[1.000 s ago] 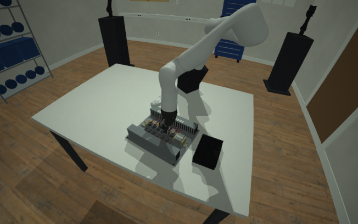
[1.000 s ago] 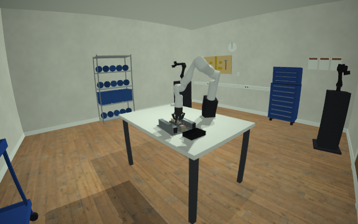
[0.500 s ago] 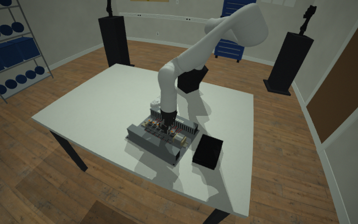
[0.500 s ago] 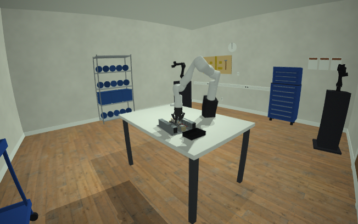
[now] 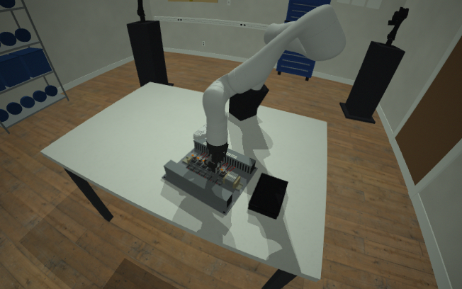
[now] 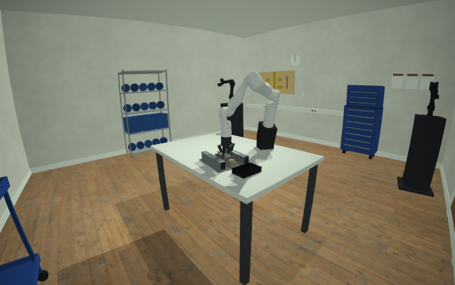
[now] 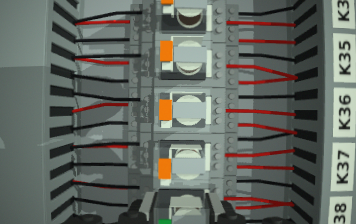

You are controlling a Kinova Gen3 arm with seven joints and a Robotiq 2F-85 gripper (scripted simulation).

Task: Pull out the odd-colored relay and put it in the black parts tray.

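The relay lies 1 cm below my hand. The rest, counted from my hand: grey relay panel 3 cm to the right, 3 cm below, 1 cm behind; black parts tray 22 cm to the left, 5 cm ahead, 4 cm below.
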